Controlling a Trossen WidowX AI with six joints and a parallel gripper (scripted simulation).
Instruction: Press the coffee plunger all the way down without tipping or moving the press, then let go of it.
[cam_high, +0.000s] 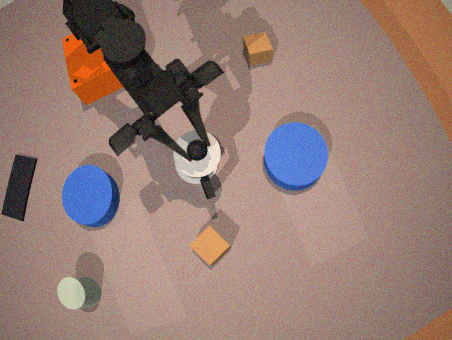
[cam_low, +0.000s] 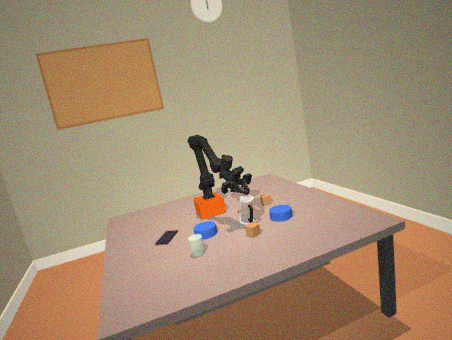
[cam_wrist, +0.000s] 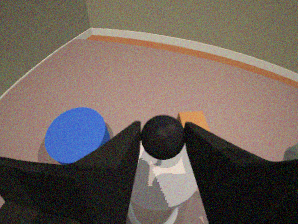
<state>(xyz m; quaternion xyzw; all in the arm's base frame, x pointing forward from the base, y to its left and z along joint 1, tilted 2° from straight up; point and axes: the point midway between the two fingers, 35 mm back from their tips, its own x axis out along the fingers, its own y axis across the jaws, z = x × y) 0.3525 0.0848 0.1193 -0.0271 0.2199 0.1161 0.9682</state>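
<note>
My gripper tip is 90 mm above the coffee press, 10 mm to the left of it and 10 mm past it.
</note>
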